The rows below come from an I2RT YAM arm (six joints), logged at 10 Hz.
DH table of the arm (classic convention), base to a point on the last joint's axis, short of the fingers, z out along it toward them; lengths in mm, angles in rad. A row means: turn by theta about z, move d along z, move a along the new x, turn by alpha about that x. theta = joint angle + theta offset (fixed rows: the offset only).
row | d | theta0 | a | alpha
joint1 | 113.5 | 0 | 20 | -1.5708
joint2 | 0 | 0 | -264 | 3.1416
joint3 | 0 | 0.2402 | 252.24 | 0
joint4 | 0 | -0.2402 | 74 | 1.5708
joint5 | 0 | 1.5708 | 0 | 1.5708
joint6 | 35.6 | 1.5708 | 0 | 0
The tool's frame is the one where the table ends.
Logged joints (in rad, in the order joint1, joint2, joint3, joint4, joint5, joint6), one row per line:
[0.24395, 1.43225, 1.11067, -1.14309, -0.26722, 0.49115]
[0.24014, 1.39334, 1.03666, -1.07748, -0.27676, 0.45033]
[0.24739, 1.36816, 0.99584, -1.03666, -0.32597, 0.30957]
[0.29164, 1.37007, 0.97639, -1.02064, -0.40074, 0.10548]
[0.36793, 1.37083, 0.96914, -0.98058, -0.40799, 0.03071]
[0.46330, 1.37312, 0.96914, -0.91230, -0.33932, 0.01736]
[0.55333, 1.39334, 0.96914, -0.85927, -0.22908, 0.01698]
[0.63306, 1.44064, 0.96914, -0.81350, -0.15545, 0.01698]
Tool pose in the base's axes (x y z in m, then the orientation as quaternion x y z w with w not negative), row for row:
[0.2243, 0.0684, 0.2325, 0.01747, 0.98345, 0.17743, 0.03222]
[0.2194, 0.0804, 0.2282, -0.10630, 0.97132, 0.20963, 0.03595]
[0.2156, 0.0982, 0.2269, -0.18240, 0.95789, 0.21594, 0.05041]
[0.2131, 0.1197, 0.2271, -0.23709, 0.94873, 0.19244, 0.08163]
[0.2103, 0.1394, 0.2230, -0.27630, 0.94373, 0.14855, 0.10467]
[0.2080, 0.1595, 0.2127, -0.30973, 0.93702, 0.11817, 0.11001]
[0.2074, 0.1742, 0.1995, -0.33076, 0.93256, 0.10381, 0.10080]
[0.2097, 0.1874, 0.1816, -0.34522, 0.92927, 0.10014, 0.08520]
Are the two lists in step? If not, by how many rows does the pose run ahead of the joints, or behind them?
The pose runs 2 rows ahead of the joints: the pose in row i belongs to the joints in row i + 2.
